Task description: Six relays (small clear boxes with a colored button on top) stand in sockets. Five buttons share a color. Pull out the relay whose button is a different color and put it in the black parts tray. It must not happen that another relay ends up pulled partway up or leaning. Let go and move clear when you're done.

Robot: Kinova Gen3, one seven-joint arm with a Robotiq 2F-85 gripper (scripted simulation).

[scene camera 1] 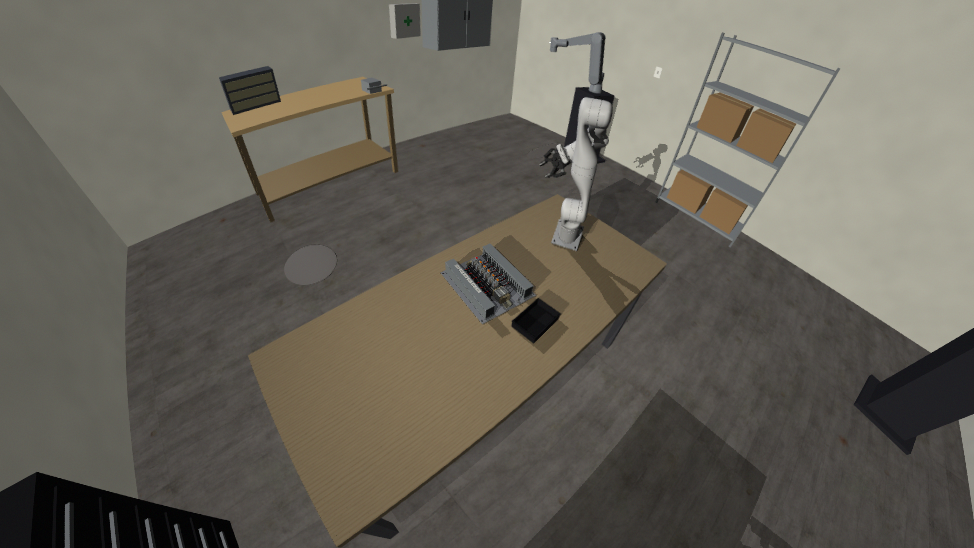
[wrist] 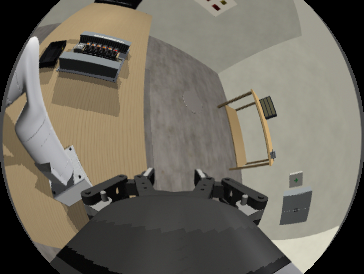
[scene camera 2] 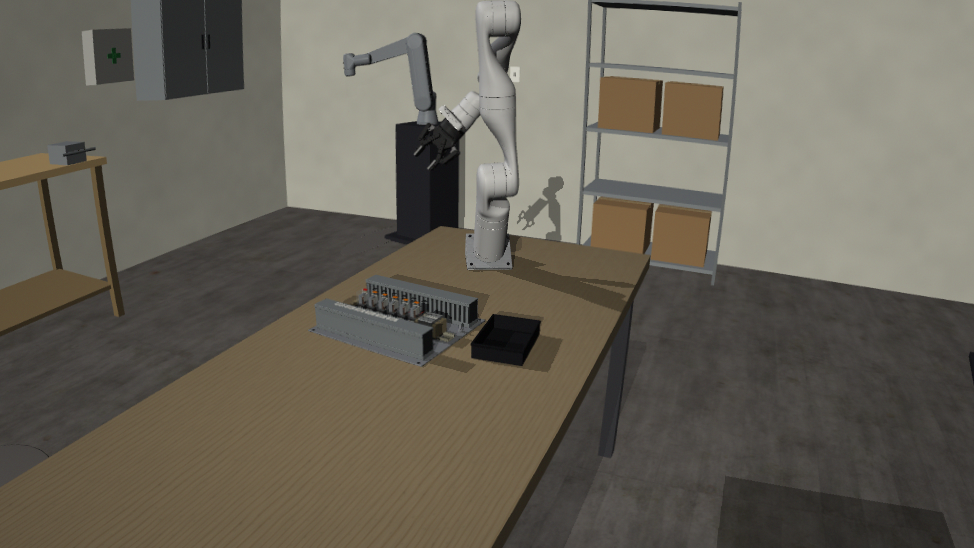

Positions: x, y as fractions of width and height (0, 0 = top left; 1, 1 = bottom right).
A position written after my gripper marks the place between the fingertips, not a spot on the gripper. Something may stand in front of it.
Note:
I see my gripper (scene camera 2: 0.43, 0.30) and a black parts tray (scene camera 2: 0.52, 0.62).
The black parts tray is seen too in scene camera 1 (scene camera 1: 0.55, 0.58). My gripper is seen too in the wrist view (wrist: 0.48, 0.64).

